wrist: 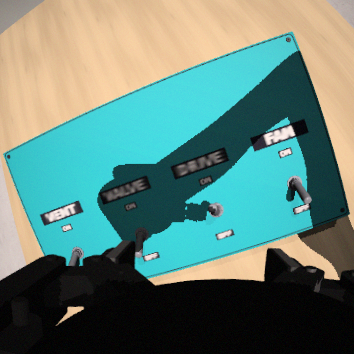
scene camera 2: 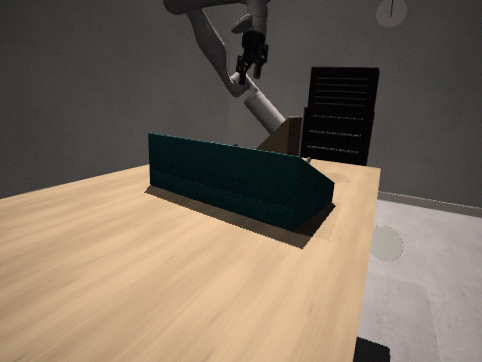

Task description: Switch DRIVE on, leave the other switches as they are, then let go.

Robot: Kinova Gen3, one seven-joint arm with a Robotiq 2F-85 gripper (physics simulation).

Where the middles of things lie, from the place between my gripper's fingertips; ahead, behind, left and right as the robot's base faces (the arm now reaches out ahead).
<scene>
My gripper is now 13 cm short of the teal switch panel (wrist: 236,130), 4 cm to the right of it and 25 cm above it.
</scene>
